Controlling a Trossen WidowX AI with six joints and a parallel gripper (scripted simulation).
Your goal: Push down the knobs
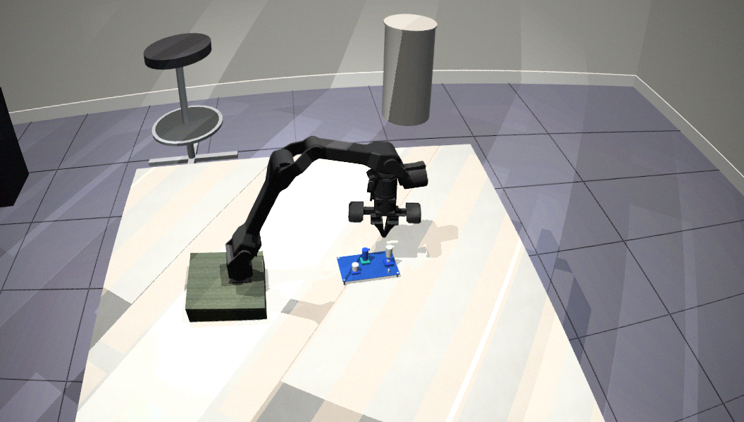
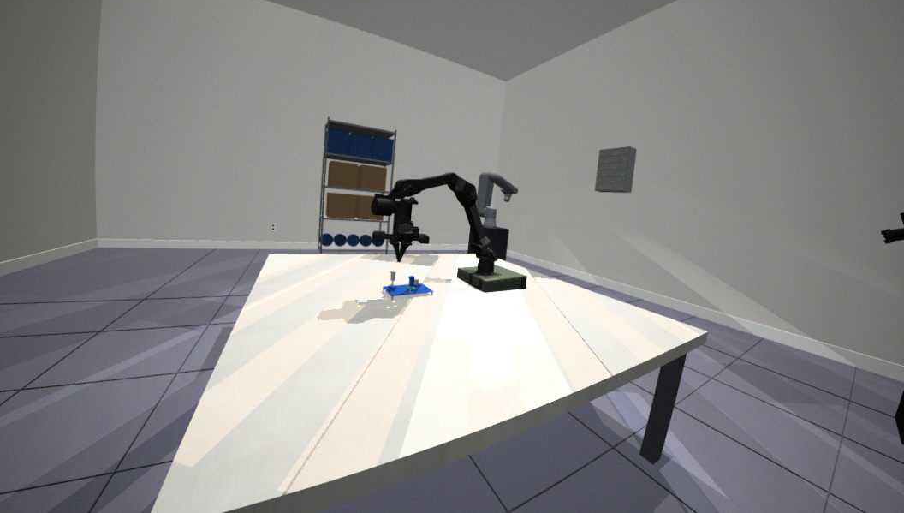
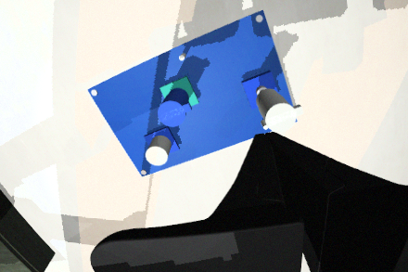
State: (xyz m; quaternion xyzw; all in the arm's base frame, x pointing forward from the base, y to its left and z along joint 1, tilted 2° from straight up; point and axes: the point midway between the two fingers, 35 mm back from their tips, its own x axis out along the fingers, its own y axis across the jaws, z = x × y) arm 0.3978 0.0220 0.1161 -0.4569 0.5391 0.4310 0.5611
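Now: the grey knob 2 cm ahead of my gripper tip, 1 cm to the right of it and 5 cm below it. Round my gripper tip: dark blue knob (5 cm behind, 1 cm to the left, 6 cm below).
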